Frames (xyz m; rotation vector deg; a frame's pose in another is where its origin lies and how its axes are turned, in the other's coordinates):
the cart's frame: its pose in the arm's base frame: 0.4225 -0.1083 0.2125 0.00 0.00 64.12
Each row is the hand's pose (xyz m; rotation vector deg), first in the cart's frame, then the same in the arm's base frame.
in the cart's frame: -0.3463 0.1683 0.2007 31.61 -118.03 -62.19
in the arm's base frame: 0.1199 -0.3464 0.4132 82.91 -77.17 -22.35
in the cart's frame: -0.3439 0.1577 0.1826 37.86 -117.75 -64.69
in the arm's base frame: 0.1305 -0.3489 0.3951 87.22 -73.49 -25.41
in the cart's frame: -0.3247 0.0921 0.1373 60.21 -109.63 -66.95
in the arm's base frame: 0.1979 -0.3602 0.3498 100.23 -55.93 -28.18
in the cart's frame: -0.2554 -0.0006 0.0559 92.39 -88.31 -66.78
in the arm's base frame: 0.3116 -0.3383 0.2684 114.74 -23.65 -29.22
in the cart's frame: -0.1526 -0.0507 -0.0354 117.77 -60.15 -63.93
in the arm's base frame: 0.4015 -0.2677 0.1771 121.08 10.60 -28.49
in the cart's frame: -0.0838 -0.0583 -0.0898 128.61 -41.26 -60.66
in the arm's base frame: 0.4384 -0.2091 0.1227 120.83 30.74 -26.70
